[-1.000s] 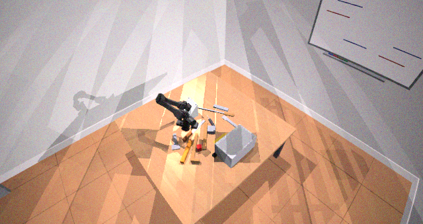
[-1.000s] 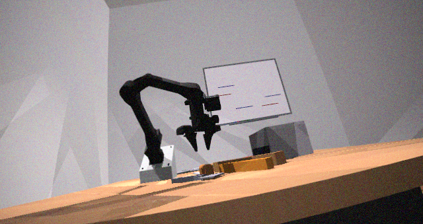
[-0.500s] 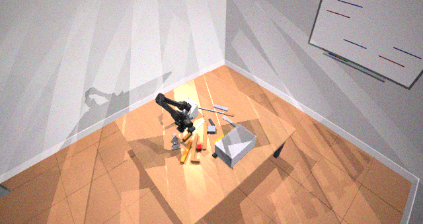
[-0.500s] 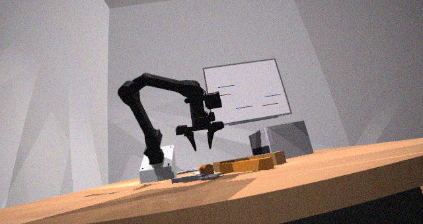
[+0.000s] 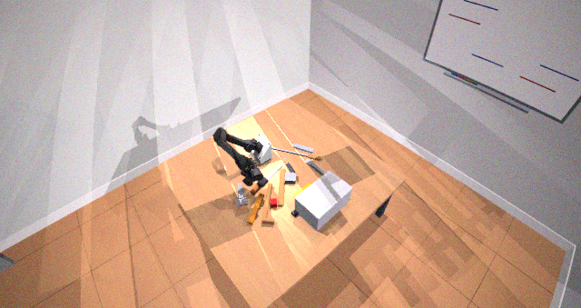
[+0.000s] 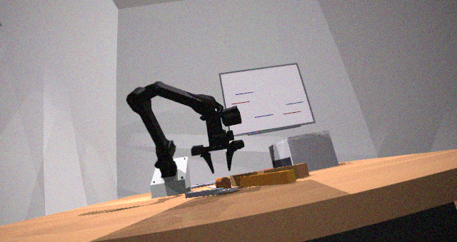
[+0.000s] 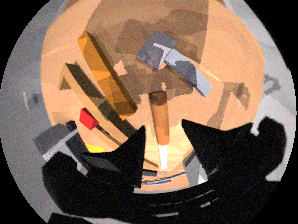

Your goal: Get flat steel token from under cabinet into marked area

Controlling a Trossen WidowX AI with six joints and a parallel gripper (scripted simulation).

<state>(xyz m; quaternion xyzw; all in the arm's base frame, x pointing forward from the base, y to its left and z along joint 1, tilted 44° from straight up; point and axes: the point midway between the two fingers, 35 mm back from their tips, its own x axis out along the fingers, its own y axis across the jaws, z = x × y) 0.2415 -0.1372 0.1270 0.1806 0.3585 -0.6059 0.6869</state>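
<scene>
Right now the orange bar is 12 cm ahead of my gripper tip, 8 cm to the right of it and 4 cm below it. Round my gripper tip: thin wooden stick (8 cm ahead, 15 cm to the left, 5 cm below); then red block (16 cm ahead, 2 cm to the left, 4 cm below); then grey block (7 cm ahead, 23 cm to the left, 4 cm below).
</scene>
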